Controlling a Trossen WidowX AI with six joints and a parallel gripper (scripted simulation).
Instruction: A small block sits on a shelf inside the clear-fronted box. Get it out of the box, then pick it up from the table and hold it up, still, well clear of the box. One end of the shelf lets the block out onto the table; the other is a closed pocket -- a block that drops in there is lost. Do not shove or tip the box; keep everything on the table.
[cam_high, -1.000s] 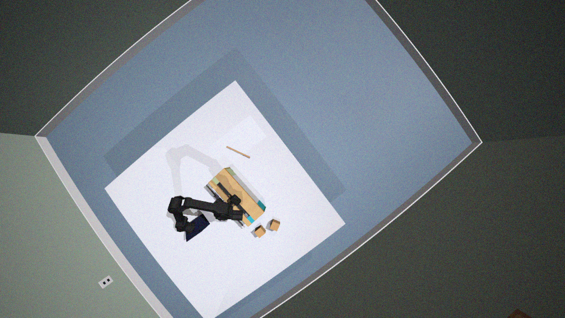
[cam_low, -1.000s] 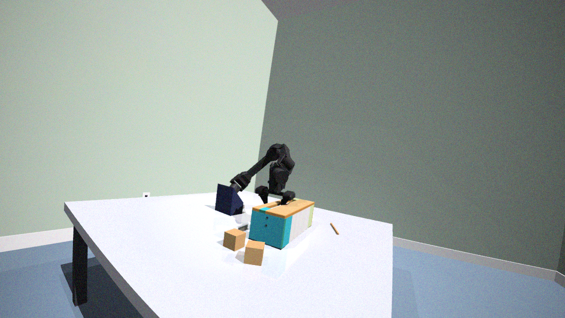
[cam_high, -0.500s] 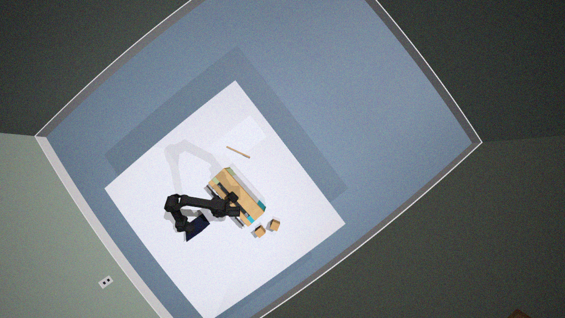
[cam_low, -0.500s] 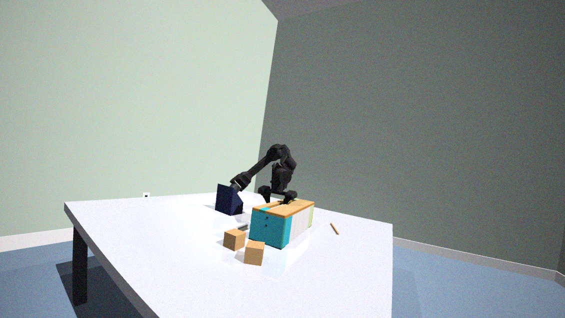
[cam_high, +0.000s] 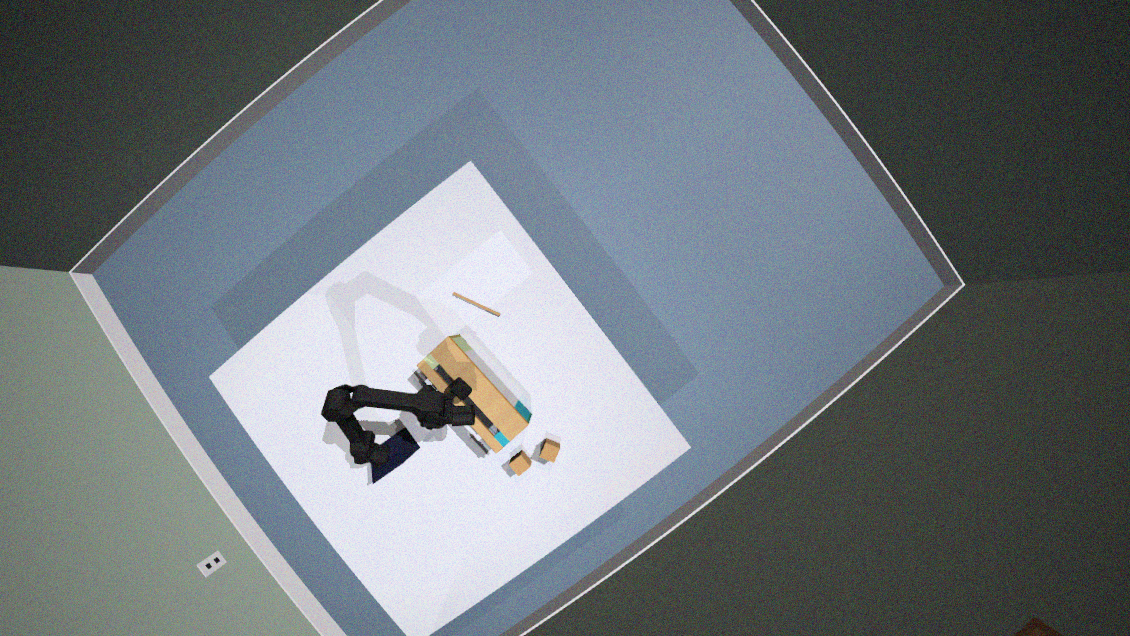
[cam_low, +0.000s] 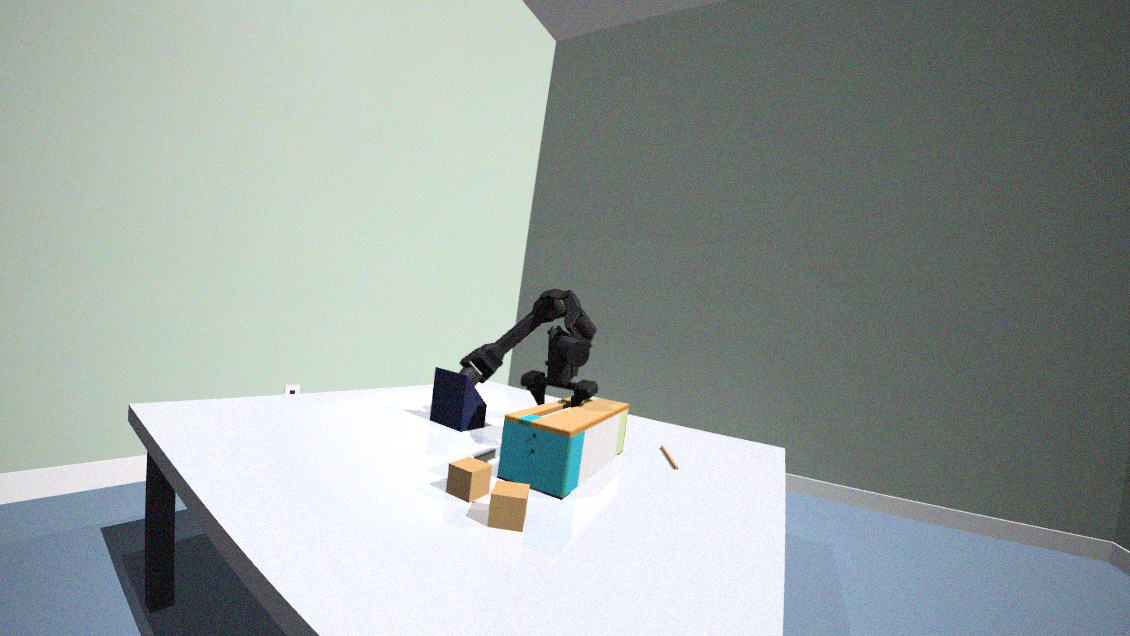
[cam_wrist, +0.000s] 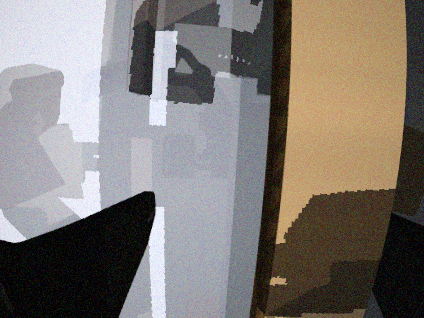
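My gripper tip is 50 mm short of the tan block and 30 mm to the right of it. The rest, counted from my gripper tip: box: 50 mm to the right, 40 mm ahead, 30 mm below; thin tan stick: 230 mm to the left, 220 mm ahead, 80 mm below.
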